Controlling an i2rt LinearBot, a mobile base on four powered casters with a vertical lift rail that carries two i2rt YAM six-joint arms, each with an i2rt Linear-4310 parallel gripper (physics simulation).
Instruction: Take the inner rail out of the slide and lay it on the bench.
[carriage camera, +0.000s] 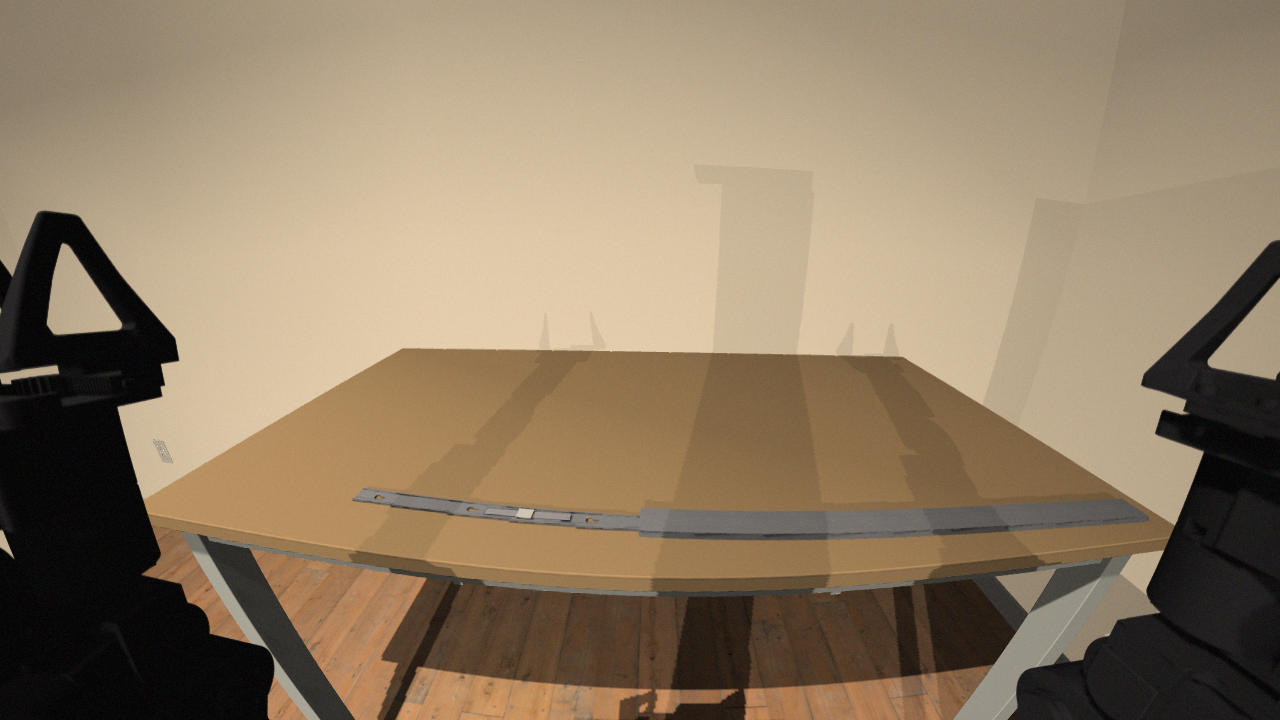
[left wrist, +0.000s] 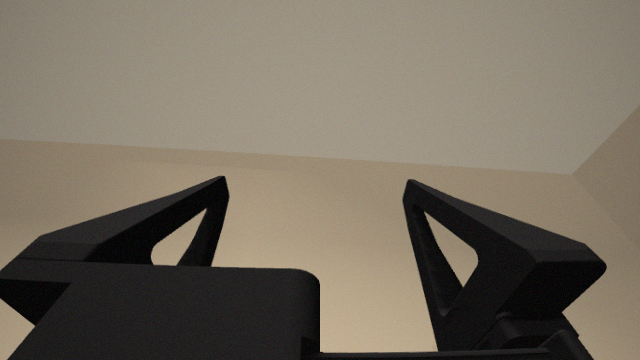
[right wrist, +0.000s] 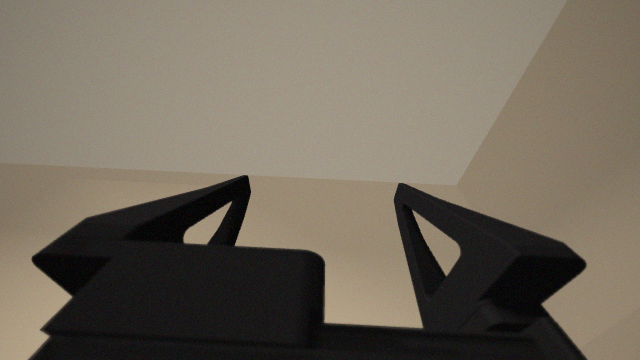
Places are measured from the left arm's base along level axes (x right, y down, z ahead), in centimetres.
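Where they show: left gripper, between the fingertips: (carriage camera: 8, 225) (left wrist: 316, 187); right gripper, between the fingertips: (right wrist: 322, 187).
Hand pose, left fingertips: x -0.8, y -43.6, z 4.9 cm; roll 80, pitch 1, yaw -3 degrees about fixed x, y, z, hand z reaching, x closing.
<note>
Each offset is from my left fingertips to the centre of the thing. "pt": to the spot under its first point. Level surfaces: height alone.
The slide's wide grey outer rail @(pt dx +62.9, dy +36.1, dz +22.4 cm) (carriage camera: 877, 522) lies along the front of the bench @(dy +37.2 cm) (carriage camera: 572, 447), from the middle to the right in the carriage view. The thinner grey inner rail @(pt dx +3.1, dy +37.0, dz +25.2 cm) (carriage camera: 420, 502) sticks out of its left end, with holes and a small pale piece @(pt dx +18.4, dy +36.7, dz +24.3 cm) (carriage camera: 525, 514) on it. How far it runs inside the outer rail is hidden. My left gripper (left wrist: 316, 187) is open and empty, up at the left of the bench, pointing at the wall. My right gripper (right wrist: 322, 187) is open and empty, up at the right of the bench. Both are apart from the slide.
A plain wall (carriage camera: 537, 179) stands behind the bench, with a small outlet plate (carriage camera: 162, 450) low at the left. Grey bench legs (carriage camera: 259, 617) (carriage camera: 1042, 640) stand on a wooden floor @(dy +128.6 cm) (carriage camera: 554, 644). Shadows of the arms and the lift fall across the bench and wall.
</note>
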